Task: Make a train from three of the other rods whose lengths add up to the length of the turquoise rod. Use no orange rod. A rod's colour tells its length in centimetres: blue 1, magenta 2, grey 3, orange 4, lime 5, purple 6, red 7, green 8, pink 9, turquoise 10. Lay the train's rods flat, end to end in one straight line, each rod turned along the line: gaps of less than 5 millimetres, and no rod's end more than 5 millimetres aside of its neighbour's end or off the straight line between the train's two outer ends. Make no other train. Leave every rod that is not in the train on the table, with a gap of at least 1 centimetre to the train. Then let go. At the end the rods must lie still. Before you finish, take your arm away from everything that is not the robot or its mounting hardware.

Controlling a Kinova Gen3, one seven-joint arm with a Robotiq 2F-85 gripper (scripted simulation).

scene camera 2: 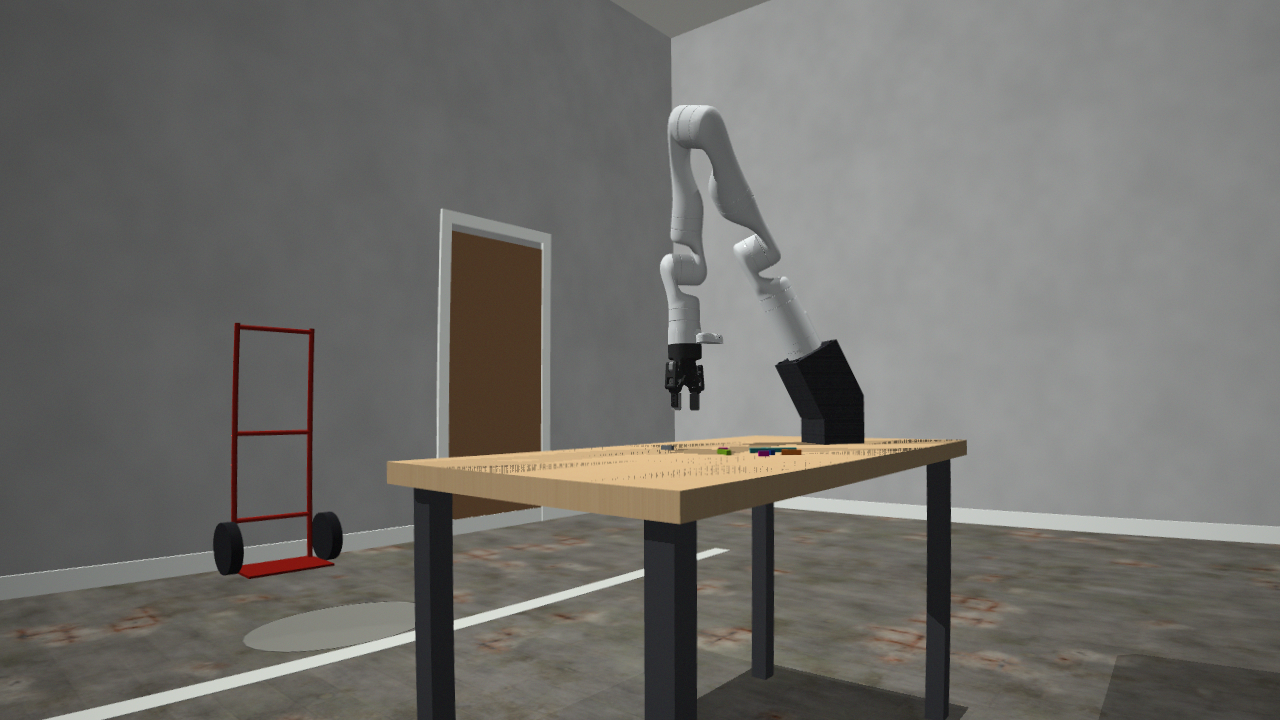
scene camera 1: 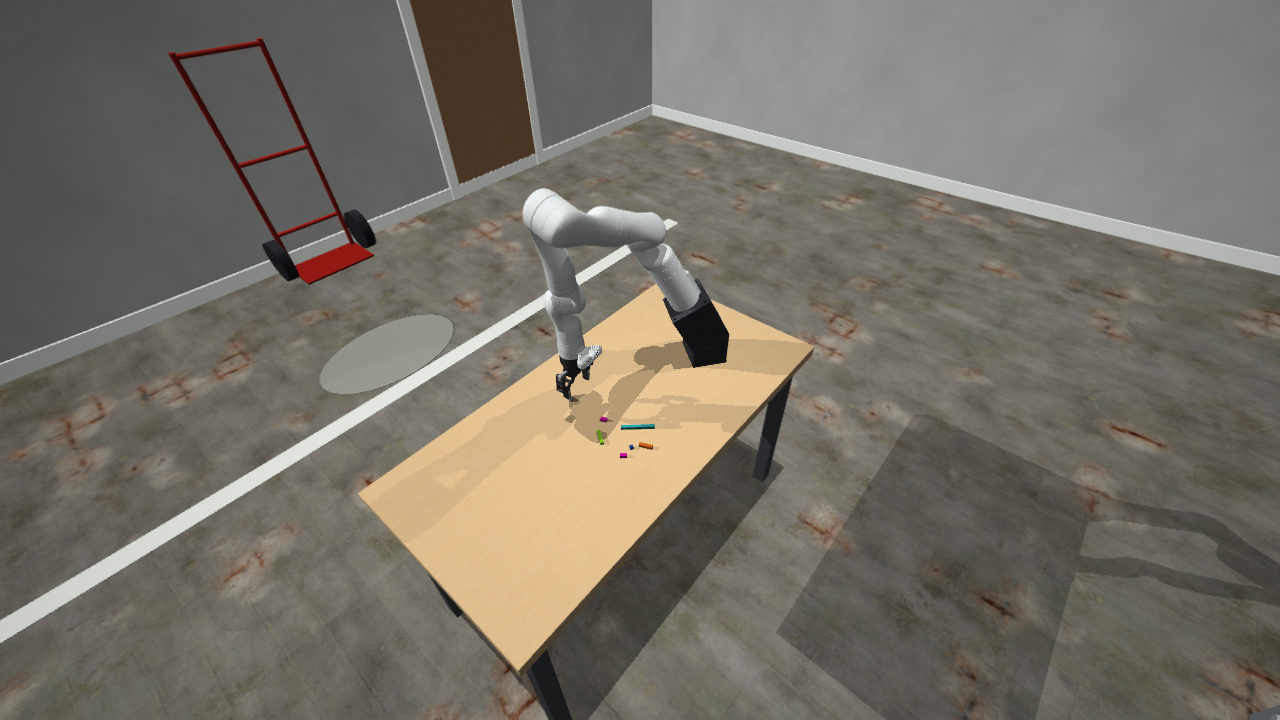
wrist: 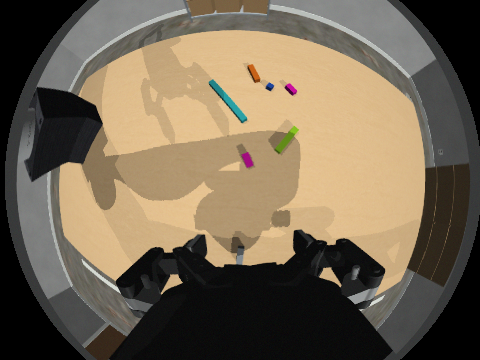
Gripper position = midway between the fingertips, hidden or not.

Observation:
I see my gripper point(scene camera 2: 685, 410).
My gripper is seen too in the wrist view point(wrist: 249, 242).

